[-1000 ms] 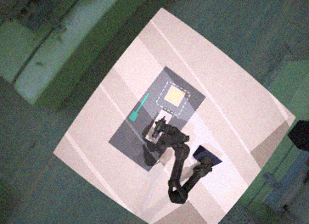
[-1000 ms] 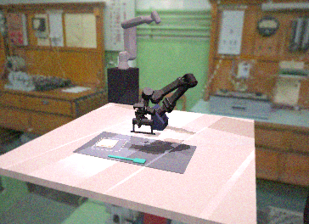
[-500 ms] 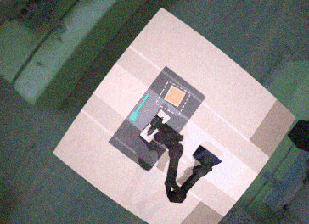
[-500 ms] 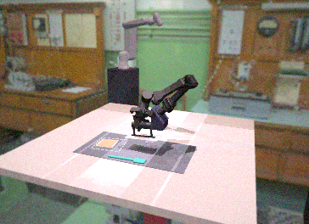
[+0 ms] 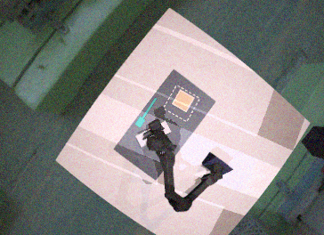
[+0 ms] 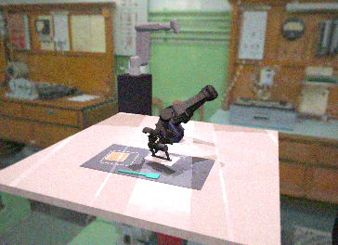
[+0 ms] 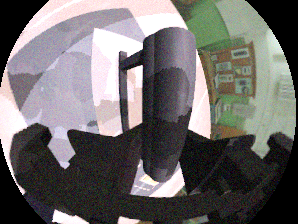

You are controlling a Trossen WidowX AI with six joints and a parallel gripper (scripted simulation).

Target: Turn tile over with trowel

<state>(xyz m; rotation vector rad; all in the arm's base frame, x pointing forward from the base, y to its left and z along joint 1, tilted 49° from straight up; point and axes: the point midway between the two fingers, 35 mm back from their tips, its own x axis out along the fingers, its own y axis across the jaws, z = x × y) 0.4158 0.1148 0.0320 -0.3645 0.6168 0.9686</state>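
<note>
Right now the small trowel is 3 cm behind my gripper tip and 1 cm to the left of it. Round my gripper tip: tile 24 cm to the right, 8 cm below, 2 cm behind; teal trowel 9 cm ahead, 8 cm below, 1 cm to the right; grey mat 11 cm below, 5 cm to the right, 4 cm behind.
</note>
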